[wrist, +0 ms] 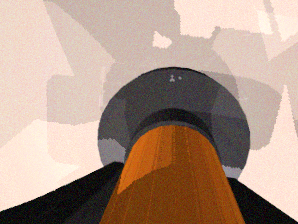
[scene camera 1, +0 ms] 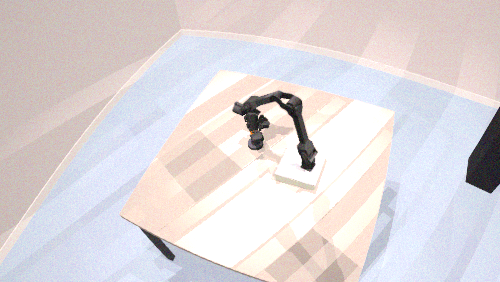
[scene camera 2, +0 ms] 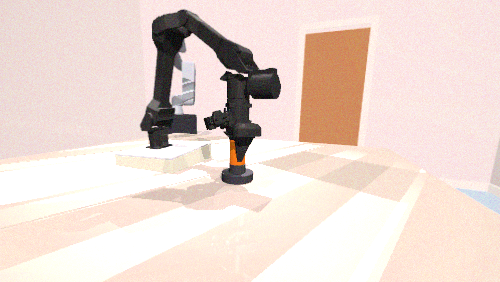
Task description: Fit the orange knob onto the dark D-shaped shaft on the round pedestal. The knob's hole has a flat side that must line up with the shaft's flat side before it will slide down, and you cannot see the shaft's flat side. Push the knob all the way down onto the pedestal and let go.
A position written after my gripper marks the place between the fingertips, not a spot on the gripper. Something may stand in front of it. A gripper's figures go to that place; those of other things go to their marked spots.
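My gripper (wrist: 172, 180) is 10 cm from the lens. There is also an orange knob (wrist: 170, 167), and as I look at it I find that the orange knob is 6 cm from the lens.
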